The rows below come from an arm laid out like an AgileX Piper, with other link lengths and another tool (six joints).
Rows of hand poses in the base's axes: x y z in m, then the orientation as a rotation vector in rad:
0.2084 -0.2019 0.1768 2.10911 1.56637 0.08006
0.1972 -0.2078 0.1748 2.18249 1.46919 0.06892
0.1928 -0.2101 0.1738 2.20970 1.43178 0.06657
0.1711 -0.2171 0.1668 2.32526 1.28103 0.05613
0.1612 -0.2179 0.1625 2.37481 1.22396 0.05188
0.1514 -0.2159 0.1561 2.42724 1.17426 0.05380
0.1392 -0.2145 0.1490 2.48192 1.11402 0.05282
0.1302 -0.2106 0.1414 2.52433 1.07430 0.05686
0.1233 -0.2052 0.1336 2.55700 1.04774 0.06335
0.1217 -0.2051 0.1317 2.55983 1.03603 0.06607
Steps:
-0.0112 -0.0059 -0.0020 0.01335 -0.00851 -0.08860
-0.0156 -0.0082 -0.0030 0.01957 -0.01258 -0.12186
-0.0373 -0.0152 -0.0100 0.05398 -0.02166 -0.25751
-0.0472 -0.0160 -0.0143 0.07358 -0.02045 -0.31039
-0.0570 -0.0140 -0.0207 0.10129 -0.01722 -0.35797
-0.0692 -0.0126 -0.0278 0.12805 -0.01444 -0.41273
-0.0782 -0.0087 -0.0354 0.15346 -0.01135 -0.44945
-0.0851 -0.0033 -0.0432 0.17584 -0.00883 -0.47426
-0.0867 -0.0032 -0.0451 0.17667 -0.01332 -0.48189

